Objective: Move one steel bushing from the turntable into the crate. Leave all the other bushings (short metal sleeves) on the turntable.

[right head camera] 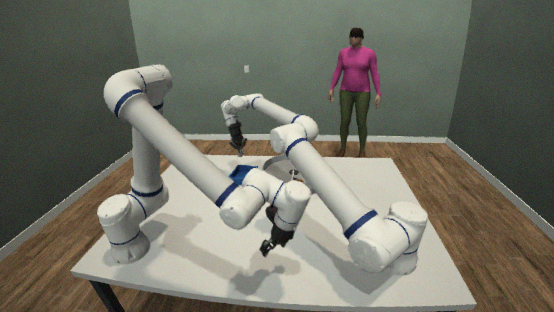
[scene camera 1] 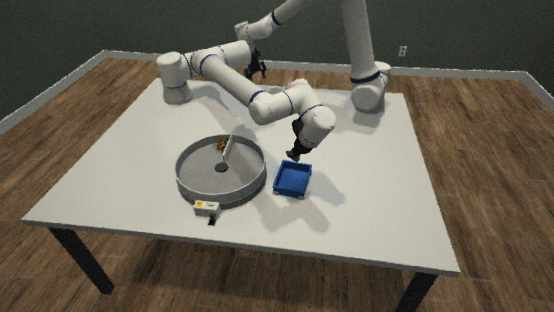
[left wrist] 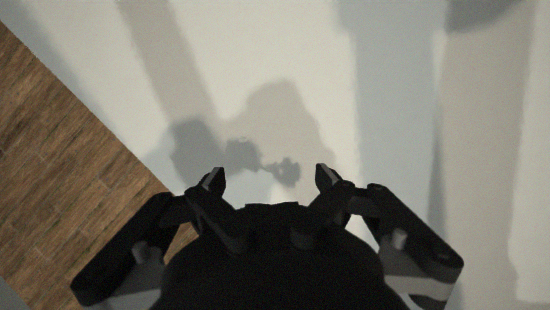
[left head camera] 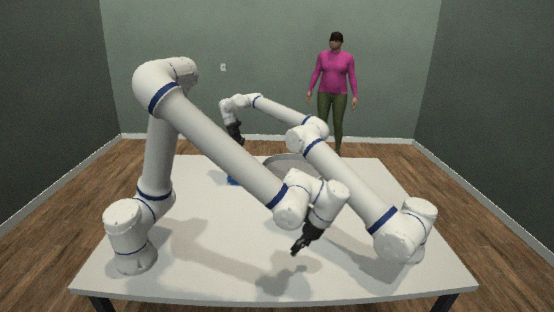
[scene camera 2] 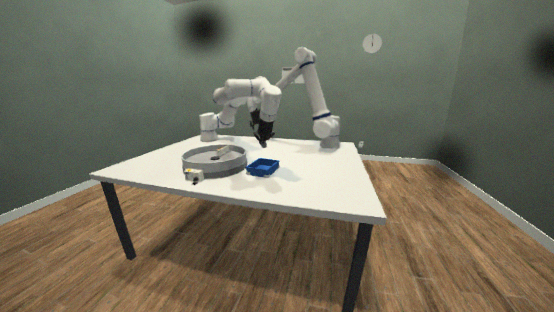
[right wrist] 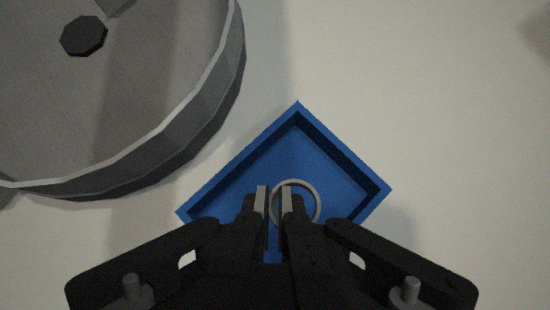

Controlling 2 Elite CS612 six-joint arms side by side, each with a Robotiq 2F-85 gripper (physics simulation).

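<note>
My right gripper [right wrist: 273, 199] [scene camera 1: 293, 157] [scene camera 2: 263, 145] [right head camera: 240, 152] is shut on the wall of a steel bushing, a thin grey ring [right wrist: 295, 181] in the right wrist view. It holds the bushing above the blue crate [right wrist: 310, 155] [scene camera 1: 293, 180] [scene camera 2: 262, 167], whose near corner is hidden by the fingers. The round grey turntable [right wrist: 145, 155] [scene camera 1: 225, 197] [scene camera 2: 220, 169] stands beside the crate. On it, orange-brown bushings [scene camera 1: 221, 144] sit beside the divider; other steel ones cannot be made out. My left gripper [left wrist: 270, 174] [left head camera: 293, 251] [right head camera: 264, 250] [scene camera 1: 256, 76] is open and empty, far from the crate.
A pale upright divider [scene camera 1: 228, 149] stands in the turntable, near its dark hub [scene camera 1: 221, 167] [right wrist: 83, 36]. A small white box with a yellow label [scene camera 1: 206, 208] [scene camera 2: 194, 175] stands against the turntable's outer side. A person [left head camera: 336, 72] [right head camera: 357, 70] stands beyond the table.
</note>
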